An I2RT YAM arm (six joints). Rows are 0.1 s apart.
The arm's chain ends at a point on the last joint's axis. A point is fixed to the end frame.
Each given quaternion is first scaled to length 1.
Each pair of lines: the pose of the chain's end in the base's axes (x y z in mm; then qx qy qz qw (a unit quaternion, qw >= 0)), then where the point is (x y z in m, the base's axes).
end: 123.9 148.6 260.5 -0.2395 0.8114 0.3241 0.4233
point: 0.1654 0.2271 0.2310
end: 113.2 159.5 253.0 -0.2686 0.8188 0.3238 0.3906
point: 0.1483 0.2390 0.2184
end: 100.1 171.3 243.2 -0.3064 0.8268 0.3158 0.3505
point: 0.1274 0.2506 0.2017
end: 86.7 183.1 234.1 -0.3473 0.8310 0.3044 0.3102
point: 0.1058 0.2610 0.1859
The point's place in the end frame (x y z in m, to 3 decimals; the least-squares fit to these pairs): -0.006 0.016 0.092
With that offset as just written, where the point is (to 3 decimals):
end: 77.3 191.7 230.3 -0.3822 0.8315 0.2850 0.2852
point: 0.091 0.267 0.176
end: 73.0 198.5 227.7 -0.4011 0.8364 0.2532 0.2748
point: 0.087 0.270 0.169
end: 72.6 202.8 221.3 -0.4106 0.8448 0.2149 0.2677
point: 0.088 0.269 0.157
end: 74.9 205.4 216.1 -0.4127 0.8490 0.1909 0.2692
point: 0.093 0.269 0.149
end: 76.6 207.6 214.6 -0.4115 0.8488 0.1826 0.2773
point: 0.096 0.270 0.148
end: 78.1 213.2 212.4 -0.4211 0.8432 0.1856 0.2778
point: 0.097 0.276 0.146
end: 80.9 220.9 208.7 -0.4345 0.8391 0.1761 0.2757
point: 0.099 0.283 0.141
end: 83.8 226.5 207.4 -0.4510 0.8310 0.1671 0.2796
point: 0.102 0.288 0.139
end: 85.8 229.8 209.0 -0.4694 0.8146 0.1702 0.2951
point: 0.104 0.293 0.142
